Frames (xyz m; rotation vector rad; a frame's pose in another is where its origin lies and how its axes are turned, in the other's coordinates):
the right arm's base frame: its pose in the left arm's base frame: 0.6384 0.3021 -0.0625 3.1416 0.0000 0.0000
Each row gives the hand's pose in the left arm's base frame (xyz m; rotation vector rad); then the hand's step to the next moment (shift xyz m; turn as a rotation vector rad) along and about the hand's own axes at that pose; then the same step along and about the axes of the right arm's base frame.
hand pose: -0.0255 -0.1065 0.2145 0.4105 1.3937 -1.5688
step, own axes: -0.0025 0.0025 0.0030 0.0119 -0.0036 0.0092
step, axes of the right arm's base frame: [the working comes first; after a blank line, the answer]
step, axes of the left arm's base frame: 0.0042 -0.0013 0.0014 -0.0056 -0.0137 -0.0044

0.0042 0.0013 -0.0014 -0.0056 0.0137 0.0044
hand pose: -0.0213 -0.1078 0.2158 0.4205 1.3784 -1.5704
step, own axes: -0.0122 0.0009 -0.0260 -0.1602 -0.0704 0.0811
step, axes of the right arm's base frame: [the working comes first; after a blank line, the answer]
step, axes of the left arm's base frame: -0.0020 0.0286 0.0011 0.0443 -0.0117 0.1873

-0.0020 -0.0286 -0.0011 0.0443 0.0117 -0.1873
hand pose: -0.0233 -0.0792 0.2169 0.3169 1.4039 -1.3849
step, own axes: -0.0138 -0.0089 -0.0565 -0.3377 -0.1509 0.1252
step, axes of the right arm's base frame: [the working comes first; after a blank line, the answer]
step, axes of the left arm's base frame: -0.0292 0.0511 0.0008 0.0693 0.0126 0.3841

-0.0292 -0.0511 -0.0008 0.0693 -0.0126 -0.3841
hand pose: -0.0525 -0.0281 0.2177 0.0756 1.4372 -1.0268
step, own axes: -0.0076 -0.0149 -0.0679 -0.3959 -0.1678 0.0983
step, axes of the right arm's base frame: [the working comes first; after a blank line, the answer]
step, axes of the left arm's base frame: -0.0597 0.0363 0.0000 0.0496 0.0497 0.4355

-0.0597 -0.0363 0.0000 0.0496 -0.0497 -0.4355
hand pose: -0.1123 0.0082 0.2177 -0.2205 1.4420 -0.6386
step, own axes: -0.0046 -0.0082 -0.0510 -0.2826 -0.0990 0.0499
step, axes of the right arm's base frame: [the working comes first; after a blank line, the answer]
step, axes of the left arm's base frame: -0.0513 0.0076 0.0008 0.0216 0.0571 0.2974

-0.0513 -0.0076 -0.0008 0.0216 -0.0571 -0.2974
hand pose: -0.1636 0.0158 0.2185 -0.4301 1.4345 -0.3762
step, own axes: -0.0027 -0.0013 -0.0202 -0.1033 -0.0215 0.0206
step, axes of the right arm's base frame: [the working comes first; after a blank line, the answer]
step, axes of the left arm's base frame: -0.0204 -0.0010 0.0013 0.0101 0.0337 0.1016

-0.0204 0.0010 -0.0013 0.0101 -0.0337 -0.1016
